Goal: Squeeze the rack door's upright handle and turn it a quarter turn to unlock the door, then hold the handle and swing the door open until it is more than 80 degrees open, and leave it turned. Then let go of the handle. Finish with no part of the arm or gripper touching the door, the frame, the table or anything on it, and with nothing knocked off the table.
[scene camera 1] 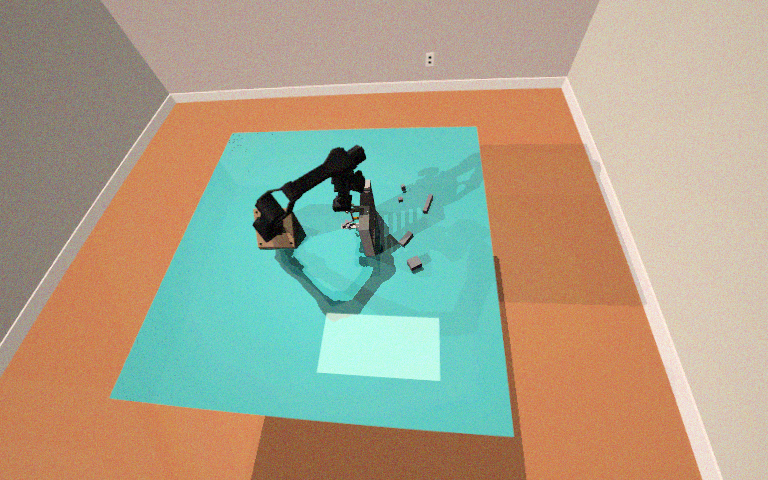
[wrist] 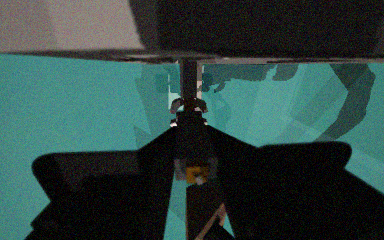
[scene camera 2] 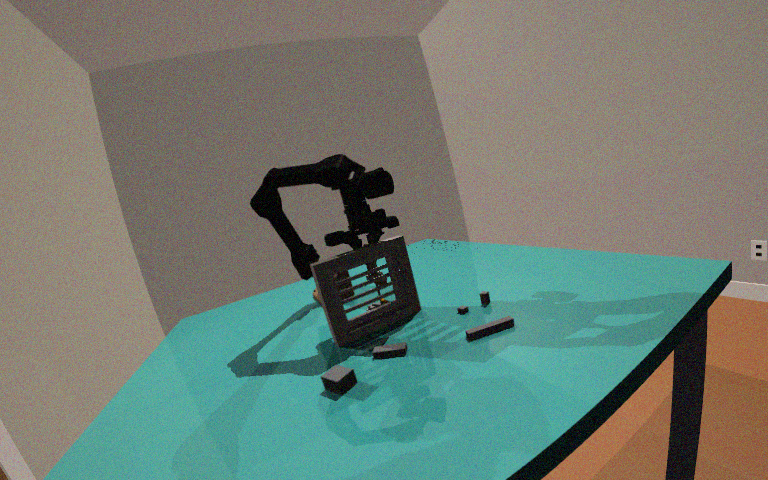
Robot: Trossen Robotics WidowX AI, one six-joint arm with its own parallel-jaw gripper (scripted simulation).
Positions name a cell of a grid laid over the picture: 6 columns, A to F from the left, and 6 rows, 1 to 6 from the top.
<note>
In view: my gripper (scene camera 2: C4) and a cube (scene camera 2: C5).
My gripper also shows in scene camera 1 (scene camera 1: C3) and in the wrist view (wrist: C4).
</note>
